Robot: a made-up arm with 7 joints.
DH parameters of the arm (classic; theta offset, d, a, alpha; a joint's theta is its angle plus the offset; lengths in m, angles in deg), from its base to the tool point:
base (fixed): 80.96 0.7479 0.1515 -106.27
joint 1: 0 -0.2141 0.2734 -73.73
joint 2: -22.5 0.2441 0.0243 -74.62
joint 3: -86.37 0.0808 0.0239 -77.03
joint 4: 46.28 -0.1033 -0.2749 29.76
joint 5: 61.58 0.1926 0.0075 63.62
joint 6: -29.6 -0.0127 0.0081 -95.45
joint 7: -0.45 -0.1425 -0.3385 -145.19
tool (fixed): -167.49 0.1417 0 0
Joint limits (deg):
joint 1: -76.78..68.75
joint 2: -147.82..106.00
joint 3: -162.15..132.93
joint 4: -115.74..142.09
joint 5: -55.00..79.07
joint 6: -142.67..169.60
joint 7: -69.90..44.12
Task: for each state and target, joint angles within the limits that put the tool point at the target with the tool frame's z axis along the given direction. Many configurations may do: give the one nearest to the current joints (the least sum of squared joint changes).
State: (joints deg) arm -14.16 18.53 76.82 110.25 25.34 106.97 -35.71
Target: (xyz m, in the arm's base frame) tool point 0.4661 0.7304 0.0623 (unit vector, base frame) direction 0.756 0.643 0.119
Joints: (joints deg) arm 12.36 -16.62 59.10 121.59 13.53 112.56 -63.69
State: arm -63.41 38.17 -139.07 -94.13 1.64 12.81 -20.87
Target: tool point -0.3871 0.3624 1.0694 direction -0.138 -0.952 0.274
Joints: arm -76.78 -7.95 -131.33 -114.92 -3.41 20.00 -13.10
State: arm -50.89 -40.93 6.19 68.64 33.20 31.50 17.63
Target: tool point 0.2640 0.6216 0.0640 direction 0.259 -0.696 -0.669
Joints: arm -12.85 -12.22 18.89 60.18 19.36 -1.52 20.63
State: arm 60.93 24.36 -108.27 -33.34 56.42 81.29 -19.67
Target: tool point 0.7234 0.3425 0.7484 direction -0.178 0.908 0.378
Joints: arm 25.85 40.71 -94.39 -13.81 32.35 33.03 -25.46
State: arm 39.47 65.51 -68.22 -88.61 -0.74 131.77 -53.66
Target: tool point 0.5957 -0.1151 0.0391 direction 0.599 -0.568 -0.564
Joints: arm 68.75 92.98 -86.29 -67.24 31.77 169.60 -28.17
